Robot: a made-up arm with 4 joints.
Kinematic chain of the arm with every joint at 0, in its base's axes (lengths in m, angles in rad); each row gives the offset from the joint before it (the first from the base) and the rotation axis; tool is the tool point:
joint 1: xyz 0 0 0.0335 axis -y
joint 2: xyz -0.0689 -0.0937 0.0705 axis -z
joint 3: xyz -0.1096 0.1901 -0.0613 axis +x
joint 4: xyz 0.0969 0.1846 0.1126 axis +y
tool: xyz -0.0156 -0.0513 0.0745
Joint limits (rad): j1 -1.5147..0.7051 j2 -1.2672..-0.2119 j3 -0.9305..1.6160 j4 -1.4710..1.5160
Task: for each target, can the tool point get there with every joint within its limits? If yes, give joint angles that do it. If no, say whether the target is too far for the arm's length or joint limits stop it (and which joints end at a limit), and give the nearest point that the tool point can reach.
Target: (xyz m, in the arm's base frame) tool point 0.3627 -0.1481 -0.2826
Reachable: no: joint limits stop it (at a limit: joint 1, joint 2) | nearest point 0.1518 -0.0352 0.0699 | short by 0.426 m
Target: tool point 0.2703 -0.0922 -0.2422
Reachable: no: joint limits stop it (at a limit: joint 1, joint 2) | nearest point 0.1400 -0.0350 0.0639 | short by 0.338 m
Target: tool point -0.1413 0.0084 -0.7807
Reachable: no: too far | nearest point -0.3027 -0.0291 -0.2704 | short by 0.536 m
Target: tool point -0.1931 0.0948 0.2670
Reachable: yes | joints -0.1374 -0.3526 0.5288 -0.8707
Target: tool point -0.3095 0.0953 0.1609
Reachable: yes | joints 0.3692 -0.6798 0.3251 0.1590
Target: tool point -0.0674 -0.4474 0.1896
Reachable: no: joint limits stop it (at a limit: joint 2, joint 3) | nearest point -0.0764 -0.1604 0.2105 | short by 0.288 m
